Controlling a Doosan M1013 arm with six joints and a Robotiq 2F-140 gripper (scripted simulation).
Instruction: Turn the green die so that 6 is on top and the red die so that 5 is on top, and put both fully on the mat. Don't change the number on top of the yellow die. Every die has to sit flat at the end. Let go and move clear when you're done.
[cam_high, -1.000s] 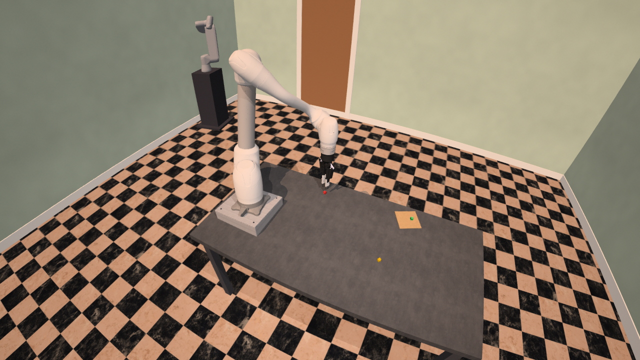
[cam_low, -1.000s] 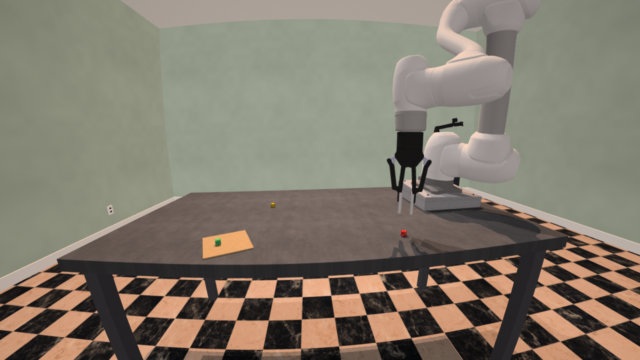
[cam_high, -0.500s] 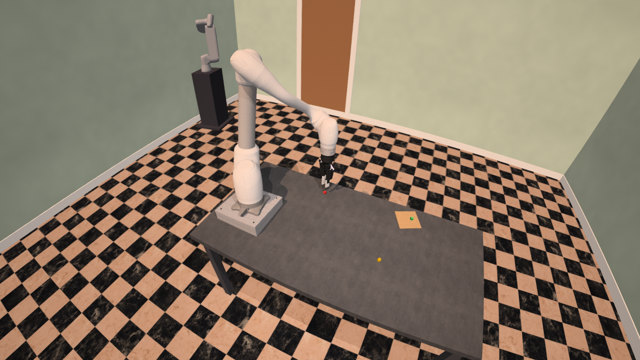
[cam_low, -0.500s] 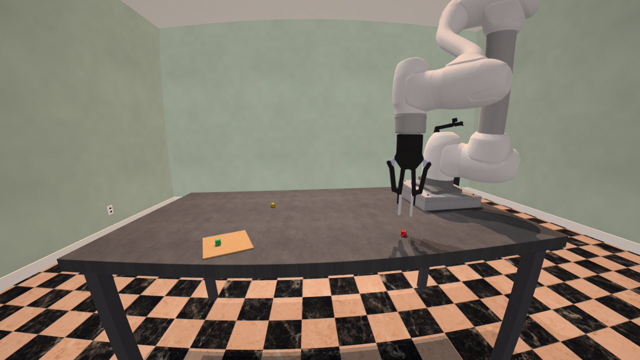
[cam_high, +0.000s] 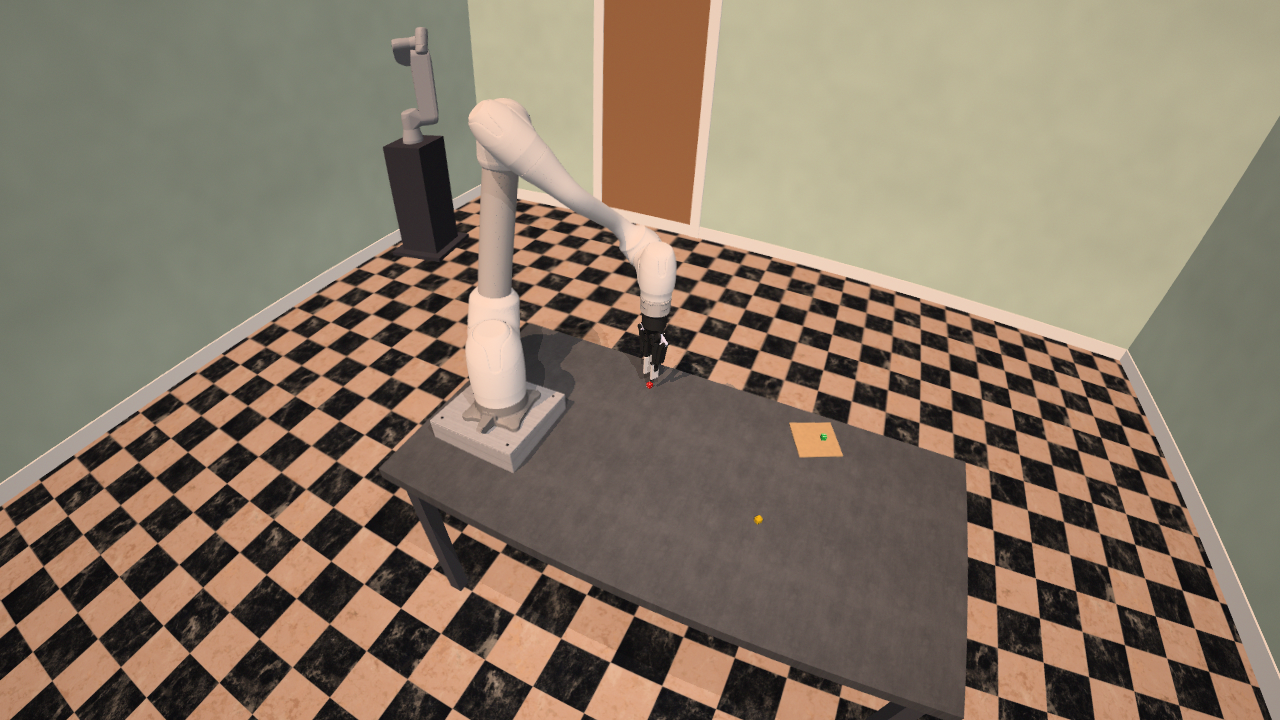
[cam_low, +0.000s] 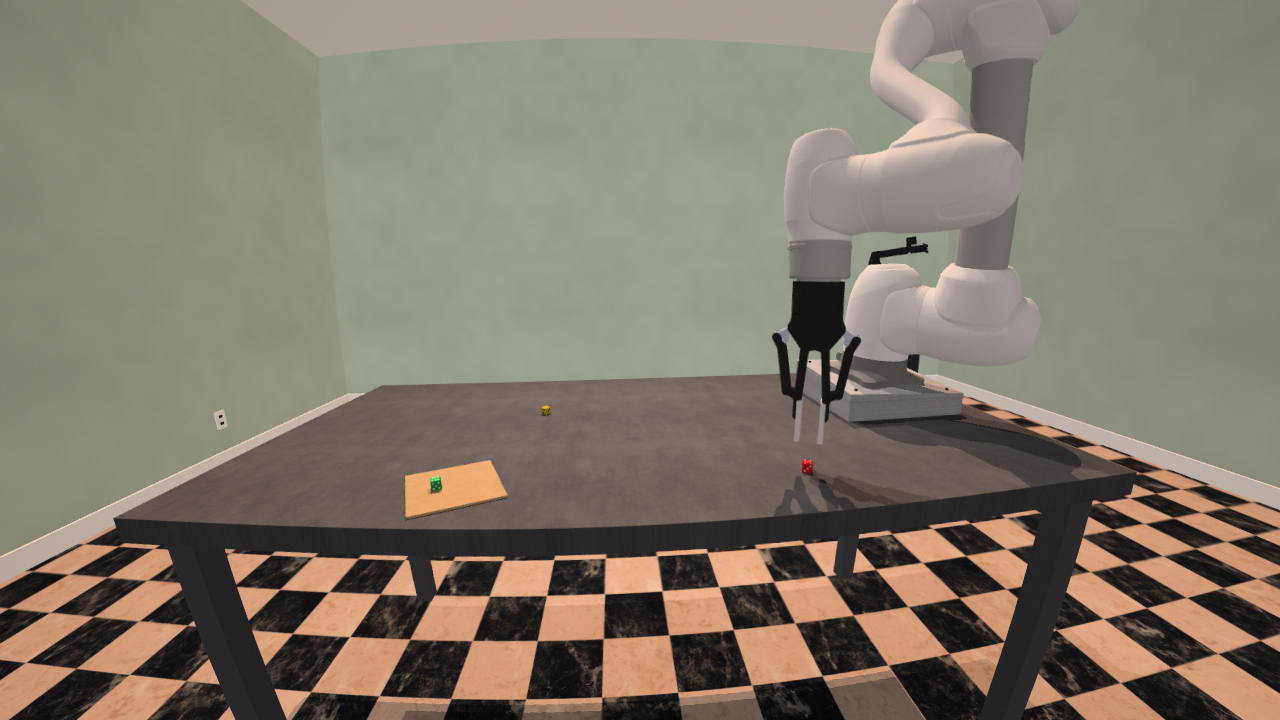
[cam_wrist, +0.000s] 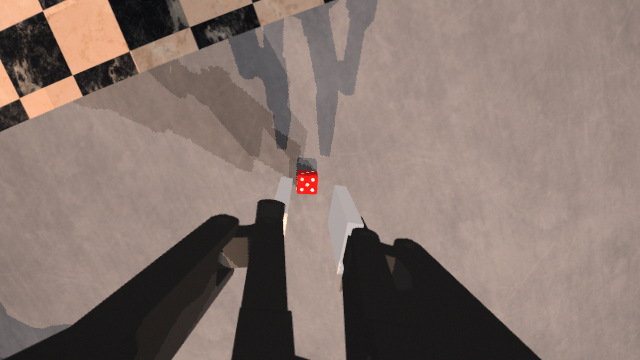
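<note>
Now: the red die 8 cm below my hand. From my hand the other things lie so: yellow die 43 cm to the right, 40 cm ahead, 8 cm below; orange mat 55 cm ahead, 9 cm to the right, 8 cm below; green die 57 cm ahead, 8 cm to the right, 7 cm below.
</note>
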